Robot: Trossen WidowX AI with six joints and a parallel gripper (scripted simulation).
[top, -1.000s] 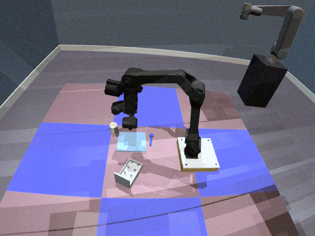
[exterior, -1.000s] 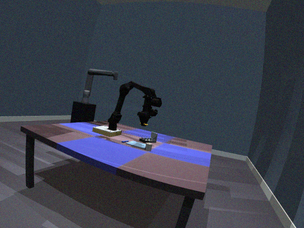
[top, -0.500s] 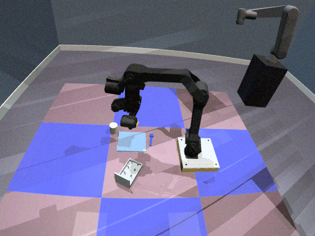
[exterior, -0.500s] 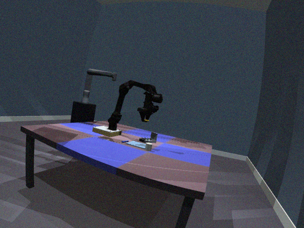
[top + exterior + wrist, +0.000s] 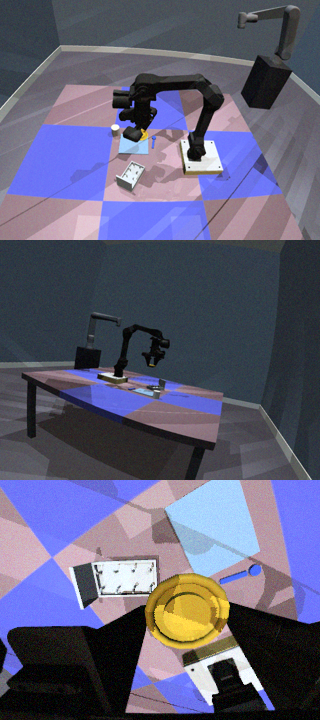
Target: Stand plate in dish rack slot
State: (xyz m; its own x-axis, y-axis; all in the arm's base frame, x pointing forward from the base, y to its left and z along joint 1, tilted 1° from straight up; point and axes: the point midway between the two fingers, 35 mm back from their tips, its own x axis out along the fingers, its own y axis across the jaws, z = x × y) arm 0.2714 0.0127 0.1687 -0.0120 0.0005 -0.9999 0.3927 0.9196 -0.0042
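The grey dish rack lies 30 mm ahead of my gripper tip, 90 mm to the left of it and 160 mm below it. Round my gripper tip: yellow plate 10 mm above; then light blue mat 30 mm ahead, 100 mm to the right, 180 mm below; then blue spoon 70 mm behind, 130 mm to the right, 180 mm below.
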